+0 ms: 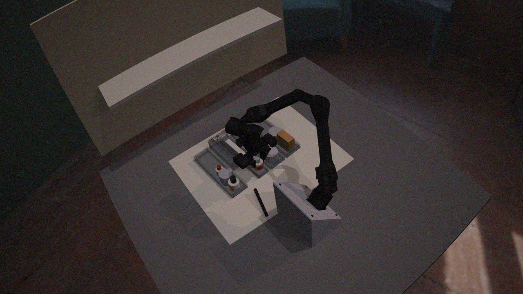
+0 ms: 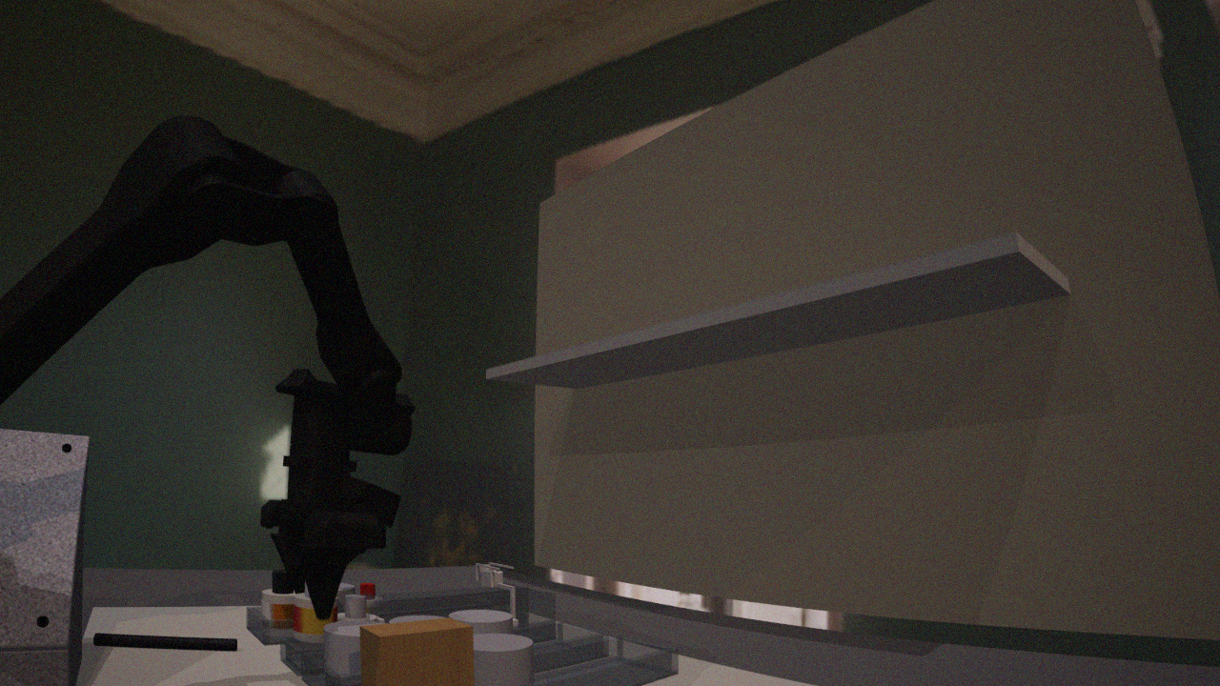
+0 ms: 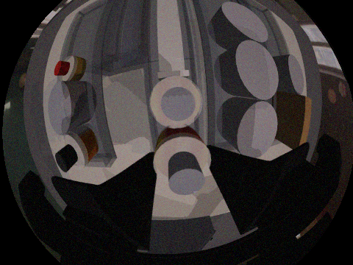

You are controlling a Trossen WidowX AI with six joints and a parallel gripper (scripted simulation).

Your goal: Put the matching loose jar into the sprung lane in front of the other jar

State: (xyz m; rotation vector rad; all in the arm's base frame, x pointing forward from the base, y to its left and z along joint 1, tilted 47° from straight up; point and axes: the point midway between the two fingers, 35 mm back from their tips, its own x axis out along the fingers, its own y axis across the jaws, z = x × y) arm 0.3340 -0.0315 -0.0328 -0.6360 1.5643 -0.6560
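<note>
Now: the black bar 130 mm behind my gripper tip, 100 mm to the left of it and 40 mm below it. The rest, counted from my gripper tip: orange box 20 mm ahead, 170 mm to the right, 10 mm below.
</note>
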